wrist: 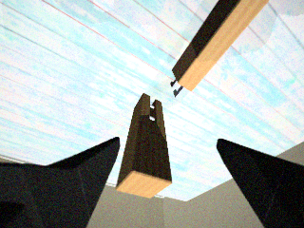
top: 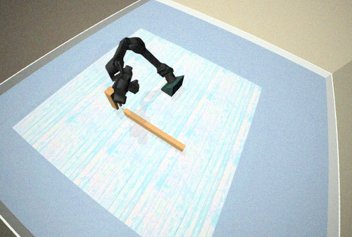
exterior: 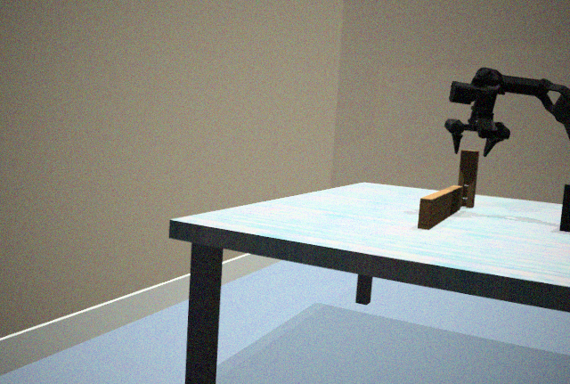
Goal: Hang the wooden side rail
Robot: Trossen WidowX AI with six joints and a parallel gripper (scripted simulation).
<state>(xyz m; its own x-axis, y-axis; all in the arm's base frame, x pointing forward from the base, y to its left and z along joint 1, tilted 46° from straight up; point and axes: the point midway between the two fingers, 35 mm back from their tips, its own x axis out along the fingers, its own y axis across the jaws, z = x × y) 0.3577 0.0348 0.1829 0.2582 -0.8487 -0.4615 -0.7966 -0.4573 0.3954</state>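
Right now the headboard post is 2 cm ahead of my gripper tip, 6 cm to the right of it and 8 cm below it.
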